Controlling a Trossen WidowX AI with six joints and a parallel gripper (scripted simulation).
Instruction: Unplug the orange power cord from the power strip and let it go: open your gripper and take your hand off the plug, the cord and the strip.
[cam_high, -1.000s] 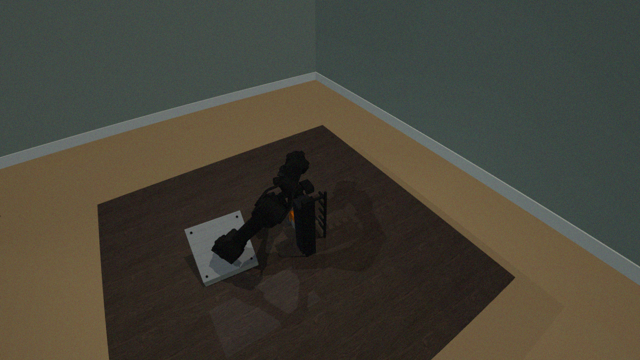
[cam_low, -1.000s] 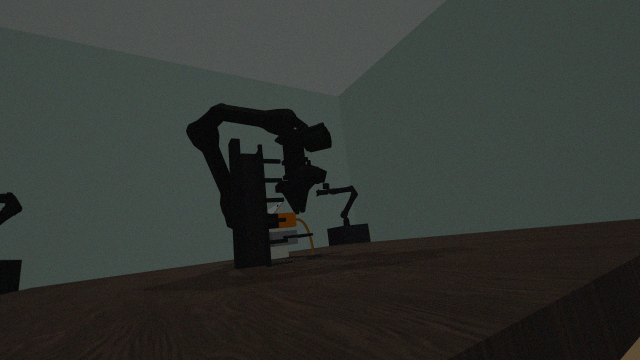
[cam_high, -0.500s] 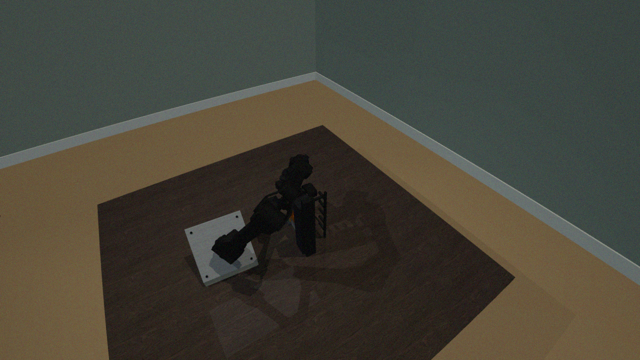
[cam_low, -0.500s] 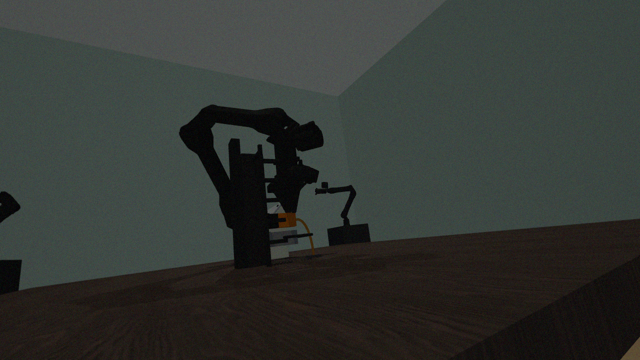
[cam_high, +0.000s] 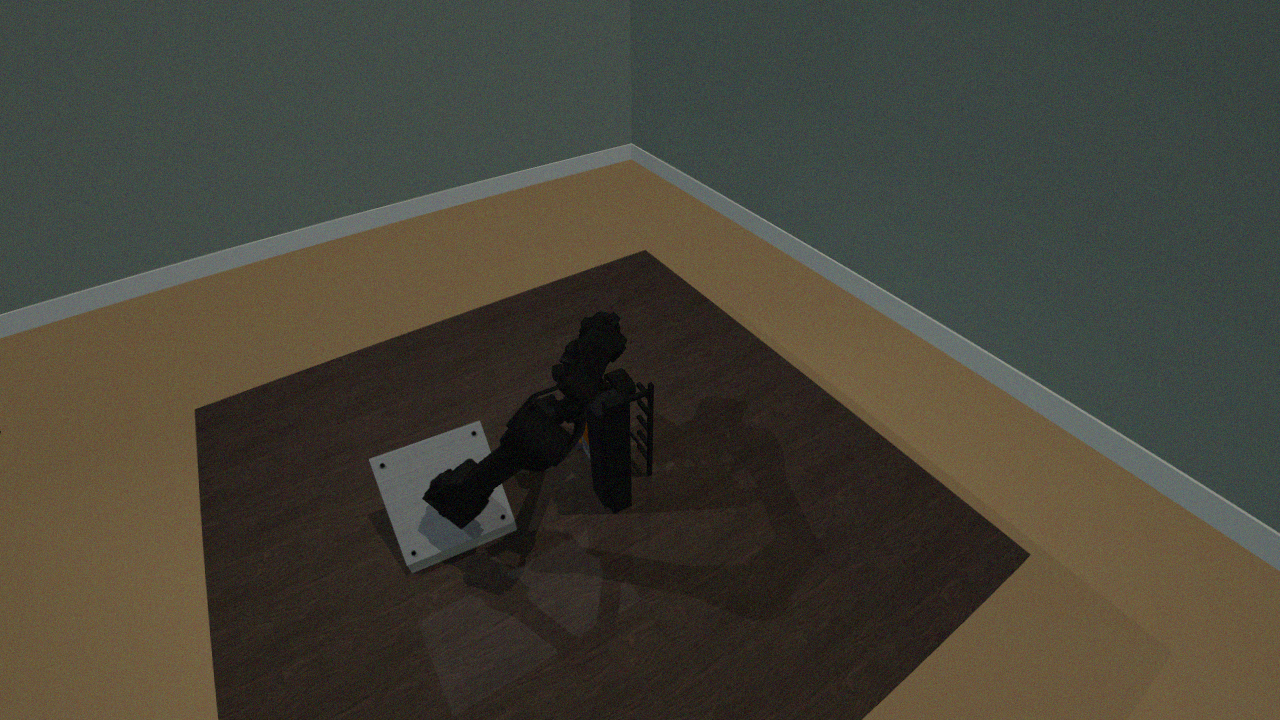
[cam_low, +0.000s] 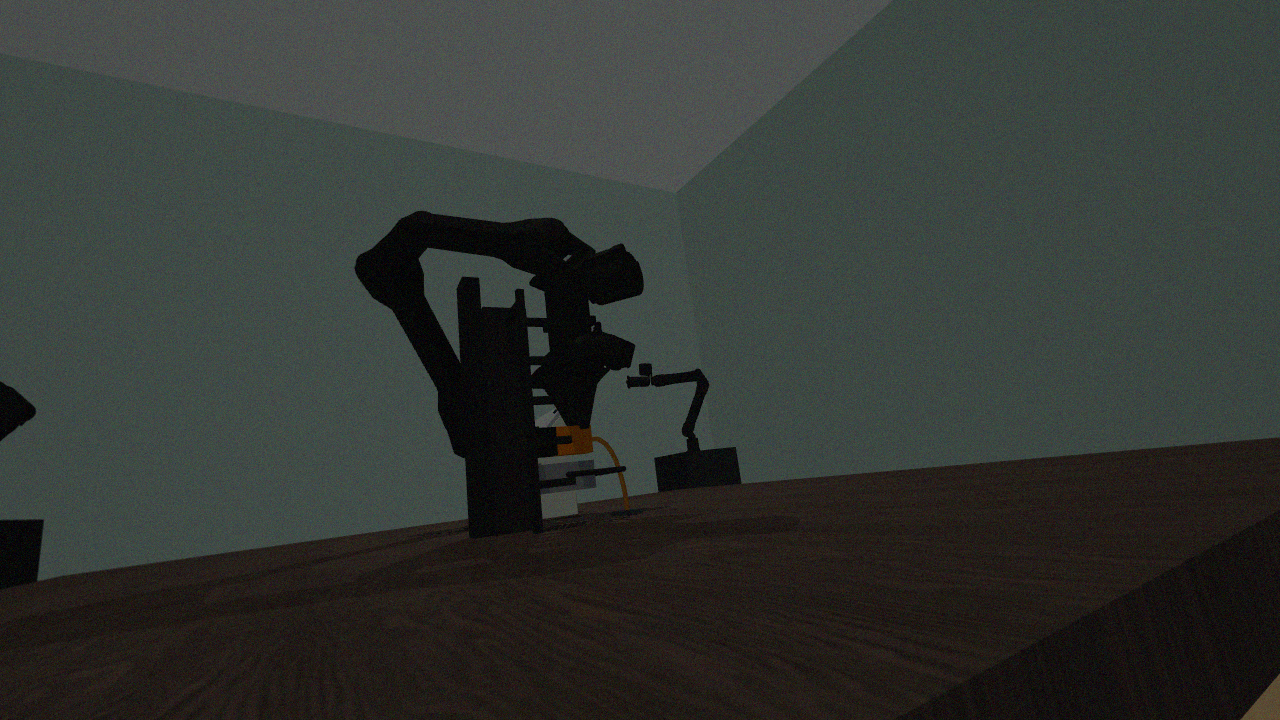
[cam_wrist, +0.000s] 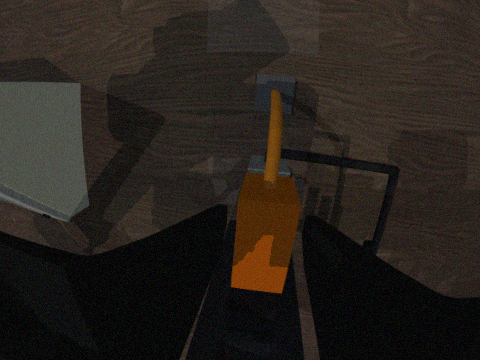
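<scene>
Right now the orange plug is 30 mm to the right of my gripper tip.
</scene>
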